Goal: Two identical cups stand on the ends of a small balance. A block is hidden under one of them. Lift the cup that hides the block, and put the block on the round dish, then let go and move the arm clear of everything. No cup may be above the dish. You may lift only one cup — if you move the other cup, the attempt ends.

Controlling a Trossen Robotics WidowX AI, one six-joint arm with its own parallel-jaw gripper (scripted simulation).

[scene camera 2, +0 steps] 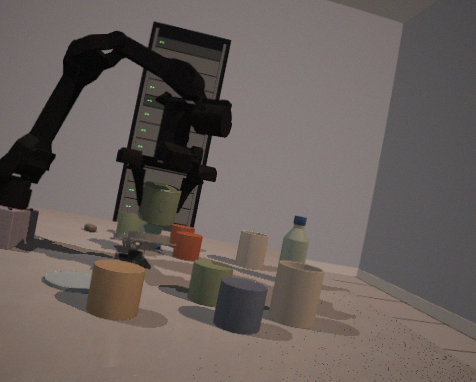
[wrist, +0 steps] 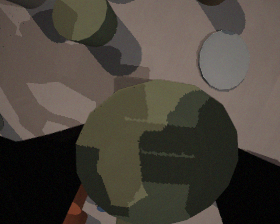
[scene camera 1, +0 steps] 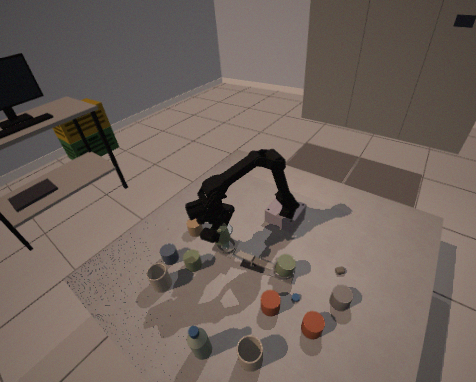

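Observation:
My gripper point(scene camera 2: 158, 209) carries a green cup. Also in scene camera 2: a bottle point(scene camera 2: 295, 245) and a tan cup point(scene camera 2: 115, 289). Scene camera 1 shows my gripper point(scene camera 1: 220, 235), and so does the wrist view, with the gripper point(wrist: 152, 132).

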